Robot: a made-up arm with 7 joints. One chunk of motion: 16 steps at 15 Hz.
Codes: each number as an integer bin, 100 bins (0 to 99) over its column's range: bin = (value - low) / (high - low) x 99, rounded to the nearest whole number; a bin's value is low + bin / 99 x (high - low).
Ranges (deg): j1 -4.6..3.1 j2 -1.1..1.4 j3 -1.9..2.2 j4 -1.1..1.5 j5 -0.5..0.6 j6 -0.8..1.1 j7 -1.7..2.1
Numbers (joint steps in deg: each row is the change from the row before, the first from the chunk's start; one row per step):
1: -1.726 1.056 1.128 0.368 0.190 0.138 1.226
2: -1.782 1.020 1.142 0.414 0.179 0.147 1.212
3: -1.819 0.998 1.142 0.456 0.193 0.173 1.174
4: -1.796 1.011 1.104 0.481 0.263 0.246 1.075
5: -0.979 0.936 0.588 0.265 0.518 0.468 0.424
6: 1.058 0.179 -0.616 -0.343 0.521 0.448 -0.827
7: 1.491 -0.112 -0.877 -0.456 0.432 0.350 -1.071
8: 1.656 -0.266 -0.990 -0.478 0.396 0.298 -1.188
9: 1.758 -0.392 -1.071 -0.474 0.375 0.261 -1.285
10: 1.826 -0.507 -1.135 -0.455 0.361 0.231 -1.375
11: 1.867 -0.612 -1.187 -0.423 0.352 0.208 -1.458
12: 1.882 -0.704 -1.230 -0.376 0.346 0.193 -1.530
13: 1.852 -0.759 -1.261 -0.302 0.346 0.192 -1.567
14: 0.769 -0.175 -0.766 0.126 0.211 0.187 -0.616
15: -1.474 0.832 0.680 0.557 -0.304 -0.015 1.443
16: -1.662 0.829 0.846 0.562 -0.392 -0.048 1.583
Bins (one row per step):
1: 37 85 73 56 62 49 76
2: 36 84 73 58 61 49 76
3: 36 83 73 59 62 51 75
4: 36 84 73 60 69 55 72
5: 47 81 60 52 92 66 55
6: 73 51 31 29 92 65 23
7: 78 39 25 25 84 60 16
8: 80 33 22 24 81 57 13
9: 82 28 20 24 79 55 11
10: 83 23 18 25 77 54 8
11: 83 19 17 26 77 53 6
12: 83 16 16 28 76 52 4
13: 83 14 15 30 76 52 3
14: 69 37 27 47 64 51 28
15: 40 77 62 63 18 41 82
16: 38 76 66 63 10 39 86

